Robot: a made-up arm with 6 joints. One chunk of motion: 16 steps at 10 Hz.
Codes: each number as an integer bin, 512 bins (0 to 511) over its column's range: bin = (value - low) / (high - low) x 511, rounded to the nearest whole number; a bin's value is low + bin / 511 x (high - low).
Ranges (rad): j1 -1.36..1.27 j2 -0.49..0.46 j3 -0.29..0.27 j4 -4..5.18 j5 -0.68..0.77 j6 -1.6..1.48
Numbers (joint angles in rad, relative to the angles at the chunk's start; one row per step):
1: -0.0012 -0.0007 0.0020 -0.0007 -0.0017 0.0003
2: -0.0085 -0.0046 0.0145 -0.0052 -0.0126 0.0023
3: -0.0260 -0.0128 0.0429 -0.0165 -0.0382 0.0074
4: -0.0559 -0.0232 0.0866 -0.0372 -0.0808 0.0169
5: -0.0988 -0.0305 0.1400 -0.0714 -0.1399 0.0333
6: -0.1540 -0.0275 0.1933 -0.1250 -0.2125 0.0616
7: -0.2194 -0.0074 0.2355 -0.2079 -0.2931 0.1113
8: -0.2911 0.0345 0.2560 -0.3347 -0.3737 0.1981
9: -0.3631 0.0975 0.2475 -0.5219 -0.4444 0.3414
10: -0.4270 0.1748 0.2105 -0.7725 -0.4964 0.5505
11: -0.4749 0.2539 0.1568 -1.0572 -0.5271 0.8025
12: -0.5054 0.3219 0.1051 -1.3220 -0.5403 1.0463
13: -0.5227 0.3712 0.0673 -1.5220 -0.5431 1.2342
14: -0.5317 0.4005 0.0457 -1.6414 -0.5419 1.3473
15: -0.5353 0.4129 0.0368 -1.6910 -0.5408 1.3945
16: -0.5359 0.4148 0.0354 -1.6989 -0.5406 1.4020
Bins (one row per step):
1: 264 263 266 223 239 266
2: 263 261 278 222 235 266
3: 259 257 304 222 226 267
4: 253 251 344 221 211 268
5: 245 247 392 219 190 271
6: 234 249 441 216 165 276
7: 222 260 480 211 136 284
8: 208 282 498 204 108 298
9: 194 316 490 194 83 322
10: 181 358 457 180 65 357
11: 172 400 408 164 54 399
12: 166 437 361 149 49 439
13: 163 463 326 138 48 470
14: 161 479 306 131 49 489
15: 160 486 298 129 49 497
16: 160 487 297 128 49 498

